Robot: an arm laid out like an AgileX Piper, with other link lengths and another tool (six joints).
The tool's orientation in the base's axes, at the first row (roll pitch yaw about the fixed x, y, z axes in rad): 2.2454, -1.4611, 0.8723
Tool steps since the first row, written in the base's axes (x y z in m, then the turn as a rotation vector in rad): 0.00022, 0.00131, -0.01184, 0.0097, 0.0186, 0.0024; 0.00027, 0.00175, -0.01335, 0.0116, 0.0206, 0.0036; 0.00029, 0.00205, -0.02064, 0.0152, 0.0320, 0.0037; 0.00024, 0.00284, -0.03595, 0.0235, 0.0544, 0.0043
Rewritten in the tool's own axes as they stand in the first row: -0.01164, -0.00232, 0.00099, 0.0046, -0.0185, 0.0090; -0.01310, -0.00289, 0.00114, 0.0061, -0.0205, 0.0108; -0.02032, -0.00381, 0.00165, 0.0074, -0.0319, 0.0140; -0.03548, -0.00591, 0.00262, 0.0105, -0.0543, 0.0217
